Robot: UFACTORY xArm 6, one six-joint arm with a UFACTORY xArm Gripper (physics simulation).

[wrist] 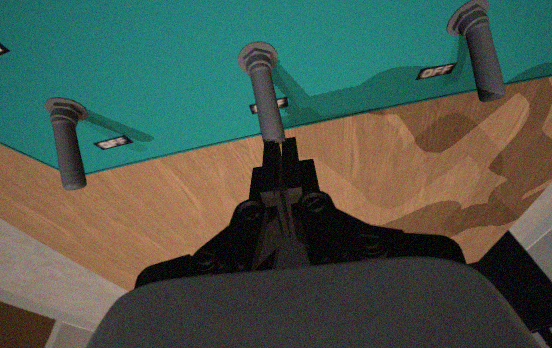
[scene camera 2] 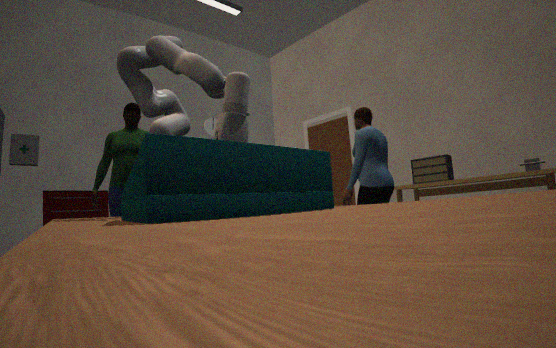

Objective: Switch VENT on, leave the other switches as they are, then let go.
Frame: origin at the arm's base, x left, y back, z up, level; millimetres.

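Where they show: gripper, fingertip midpoint: (wrist: 284, 162).
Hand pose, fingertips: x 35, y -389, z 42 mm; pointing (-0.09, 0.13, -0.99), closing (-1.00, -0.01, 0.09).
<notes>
Each offset is from my fingertips to the top centre of the thing. Level surfaces: height alone.
The teal switch panel (scene camera 2: 240, 172) (wrist: 165, 55) shows from its back in the scene view and from its front in the wrist view. Three grey levers show in the wrist view, each pointing down toward the panel's near edge. The middle lever @(dz -1, dx +3, dy -26 mm) (wrist: 266, 102), second from the panel's left end, is the VENT one; it partly covers its OFF plate. The left lever @(dz -1, dx +123, dy -25 mm) (wrist: 69, 150) and the right lever @(dz -1, dx -117, dy -27 mm) (wrist: 485, 62) stand beside their OFF plates. The name labels do not show. My gripper (wrist: 284, 162) is shut and empty, its fingertips right at the middle lever's tip; the panel hides it in the scene view.
The panel stands on a wooden table @(dz -128 mm) (scene camera 2: 300, 270) (wrist: 200, 200). The left and right levers stand to either side of my fingers. A person in green (scene camera 2: 125, 155) and a person in blue (scene camera 2: 371, 155) stand beyond the table. A side table (scene camera 2: 480, 181) is at the right.
</notes>
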